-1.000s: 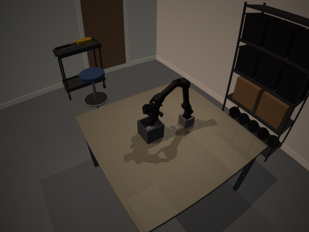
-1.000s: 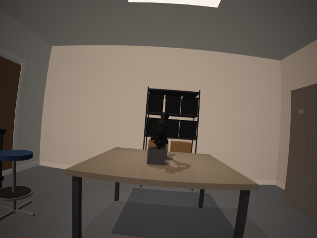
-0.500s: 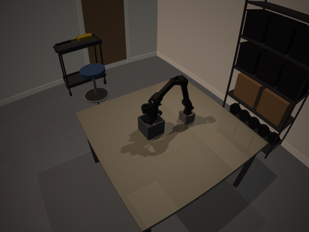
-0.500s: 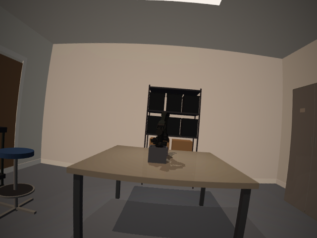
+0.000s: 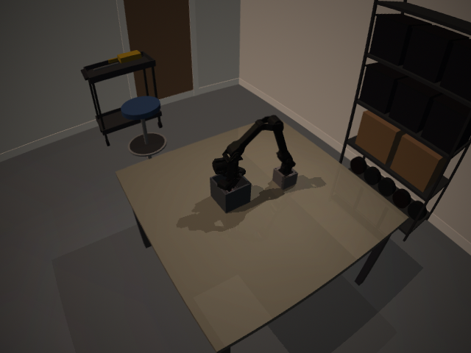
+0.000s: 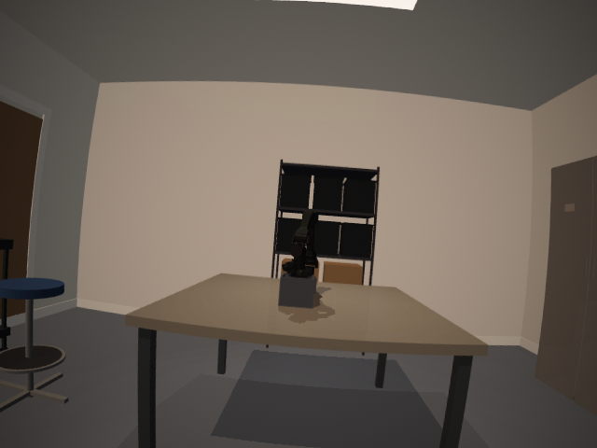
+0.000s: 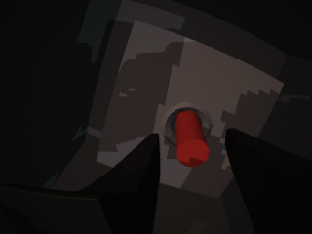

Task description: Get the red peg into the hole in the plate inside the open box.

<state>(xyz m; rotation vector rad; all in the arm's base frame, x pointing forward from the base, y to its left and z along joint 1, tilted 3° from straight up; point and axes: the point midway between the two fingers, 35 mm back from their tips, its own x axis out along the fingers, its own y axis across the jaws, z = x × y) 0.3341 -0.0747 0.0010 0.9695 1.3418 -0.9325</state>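
The red peg lies 2 cm below my gripper tip. The rest, counted from my gripper tip: grey plate: 2 cm below.
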